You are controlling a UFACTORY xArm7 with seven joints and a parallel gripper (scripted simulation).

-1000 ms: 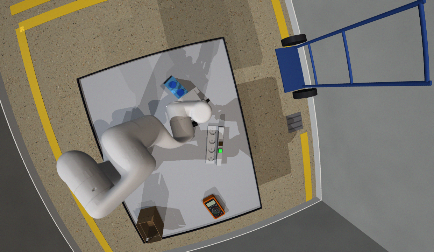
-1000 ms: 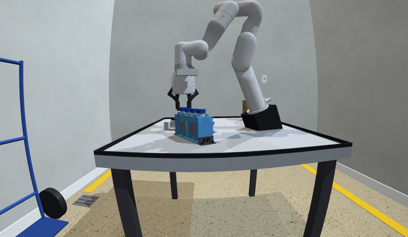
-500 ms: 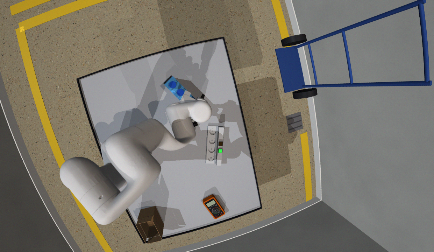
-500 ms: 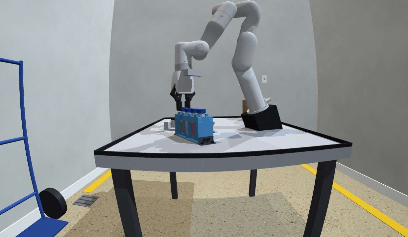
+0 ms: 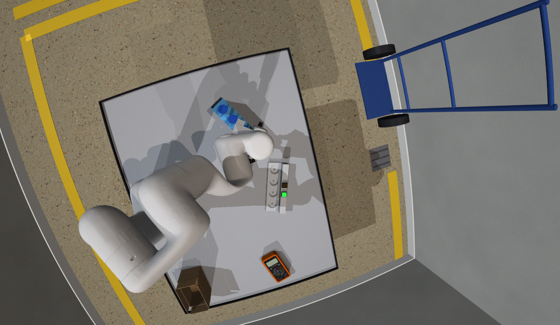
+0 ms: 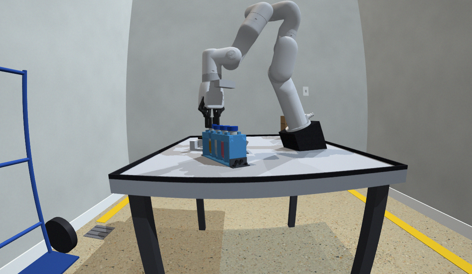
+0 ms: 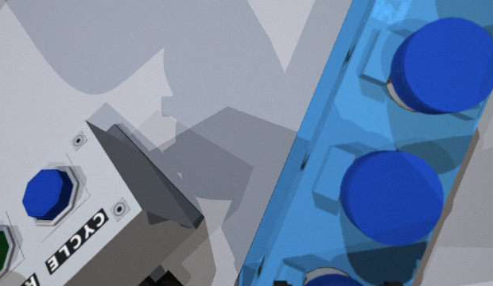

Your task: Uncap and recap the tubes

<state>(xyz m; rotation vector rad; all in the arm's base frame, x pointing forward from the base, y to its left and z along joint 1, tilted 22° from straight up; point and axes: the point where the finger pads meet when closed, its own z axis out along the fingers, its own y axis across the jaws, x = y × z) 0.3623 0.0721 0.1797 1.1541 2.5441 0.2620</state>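
My hand is 20 mm above the threaded tube neck. Also, from my hand: key housing (110 mm behind, 80 mm to the right, 80 mm below); then blue cycle key (130 mm behind, 60 mm to the right, 60 mm below); then green ready key (130 mm behind, 100 mm to the right, 60 mm below).
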